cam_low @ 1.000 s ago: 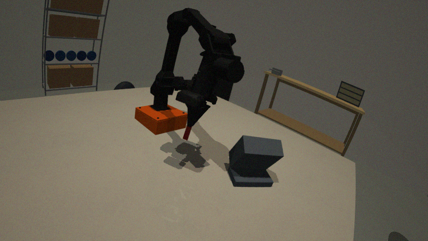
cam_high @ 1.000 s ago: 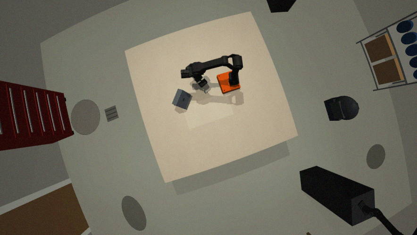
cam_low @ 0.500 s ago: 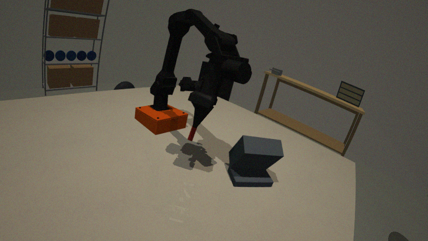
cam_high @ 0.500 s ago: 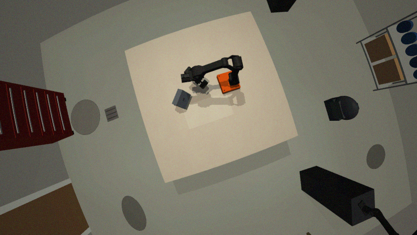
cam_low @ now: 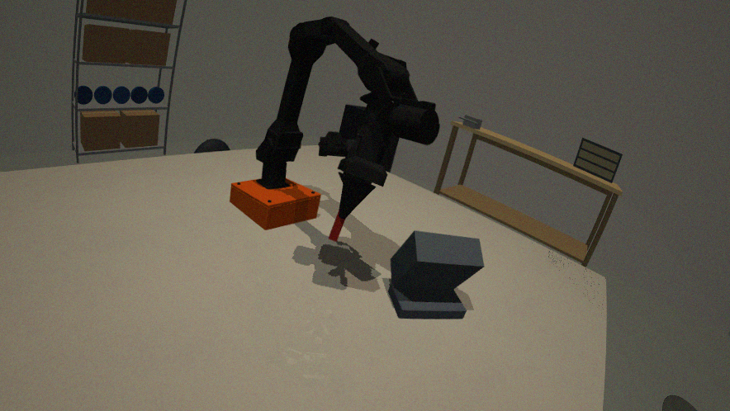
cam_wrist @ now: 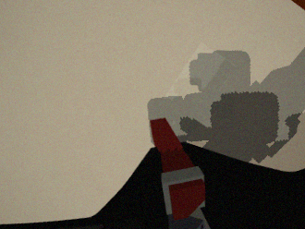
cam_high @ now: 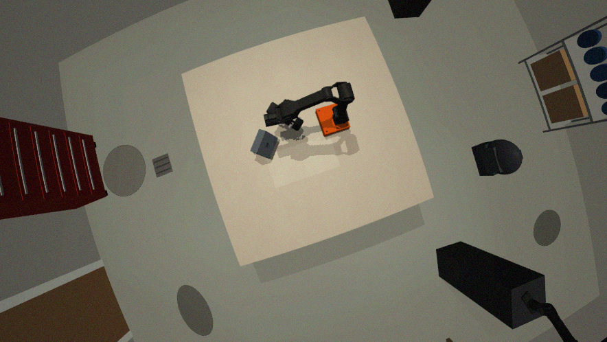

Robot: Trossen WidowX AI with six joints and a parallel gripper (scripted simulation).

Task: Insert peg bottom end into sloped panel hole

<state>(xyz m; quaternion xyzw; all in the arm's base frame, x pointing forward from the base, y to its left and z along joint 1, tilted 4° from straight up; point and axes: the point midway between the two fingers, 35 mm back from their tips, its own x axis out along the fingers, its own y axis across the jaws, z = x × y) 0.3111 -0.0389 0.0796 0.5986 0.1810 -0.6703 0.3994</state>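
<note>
The grey sloped panel is 14 cm ahead of my gripper tip, 12 cm to the left of it and 4 cm below it. Also, from my gripper tip: red peg 2 cm above.
</note>
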